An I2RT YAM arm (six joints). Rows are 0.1 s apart.
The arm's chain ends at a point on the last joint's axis. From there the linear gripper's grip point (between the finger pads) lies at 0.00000 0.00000 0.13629 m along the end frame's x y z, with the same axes.
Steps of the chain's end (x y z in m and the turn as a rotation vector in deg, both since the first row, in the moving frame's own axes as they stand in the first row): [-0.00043, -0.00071, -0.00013, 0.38, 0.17, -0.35]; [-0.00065, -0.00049, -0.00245, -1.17, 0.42, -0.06]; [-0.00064, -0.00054, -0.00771, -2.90, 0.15, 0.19]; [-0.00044, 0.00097, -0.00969, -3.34, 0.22, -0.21]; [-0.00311, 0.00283, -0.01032, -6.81, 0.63, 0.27]
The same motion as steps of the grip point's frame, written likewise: [-0.00003, -0.00162, -0.00013, 0.38, 0.17, -0.35]; [0.00035, 0.00229, -0.00248, -1.17, 0.42, -0.06]; [-0.00029, 0.00636, -0.00789, -2.90, 0.15, 0.19]; [0.00010, 0.00891, -0.00992, -3.34, 0.22, -0.21]; [-0.00165, 0.01899, -0.01129, -6.81, 0.63, 0.27]
